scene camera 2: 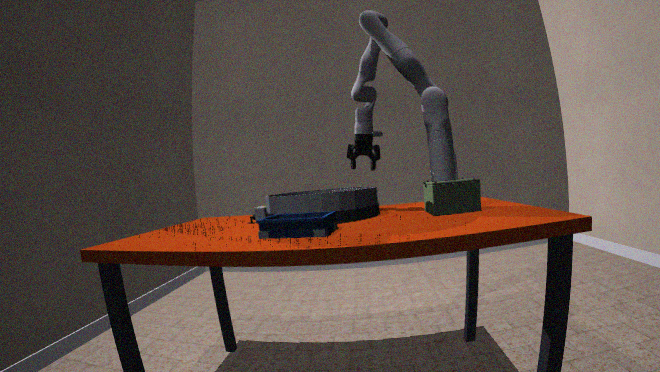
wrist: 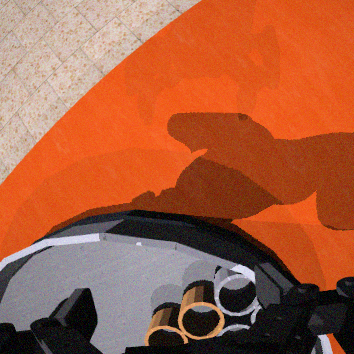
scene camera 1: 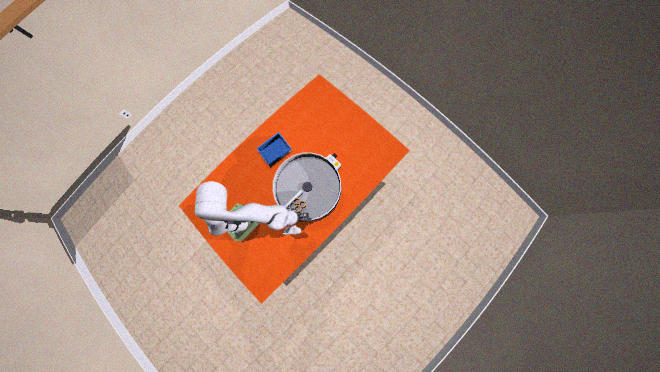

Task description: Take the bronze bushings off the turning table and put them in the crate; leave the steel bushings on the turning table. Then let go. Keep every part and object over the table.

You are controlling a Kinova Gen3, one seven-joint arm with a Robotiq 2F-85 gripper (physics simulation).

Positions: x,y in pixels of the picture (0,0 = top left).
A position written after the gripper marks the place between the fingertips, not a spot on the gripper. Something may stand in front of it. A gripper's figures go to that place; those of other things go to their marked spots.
Scene:
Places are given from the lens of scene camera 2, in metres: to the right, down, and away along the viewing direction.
gripper (scene camera 2: pixel 363 170): 0.14, -0.07, 1.37
blue crate (scene camera 2: pixel 313 224): -0.04, 0.10, 0.84

